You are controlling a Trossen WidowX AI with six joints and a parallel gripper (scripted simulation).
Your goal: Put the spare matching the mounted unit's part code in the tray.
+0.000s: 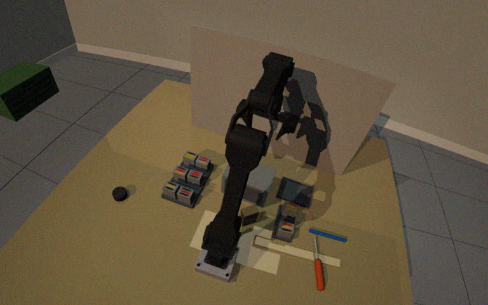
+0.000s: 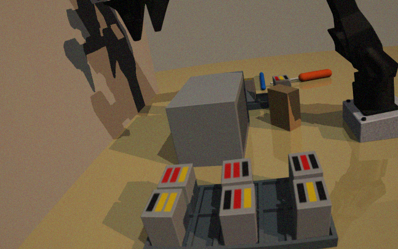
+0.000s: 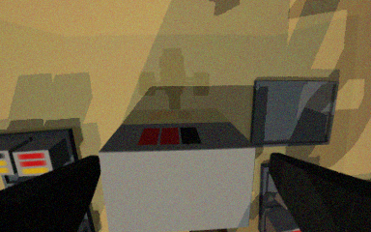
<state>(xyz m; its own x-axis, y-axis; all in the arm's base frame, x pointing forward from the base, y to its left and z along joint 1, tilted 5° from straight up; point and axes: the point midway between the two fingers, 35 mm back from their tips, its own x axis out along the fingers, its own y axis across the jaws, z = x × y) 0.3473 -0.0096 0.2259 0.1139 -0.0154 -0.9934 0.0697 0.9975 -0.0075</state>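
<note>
My gripper tip is now 210 mm to the right of the dark rack, 190 mm above it and 130 mm past it. Also, from my gripper tip: dark tray 200 mm below, 170 mm to the right, 30 mm behind; mounted unit 150 mm below, 80 mm behind, 10 mm to the left; beige wall panel 150 mm ahead, 30 mm above, 10 mm to the right.
</note>
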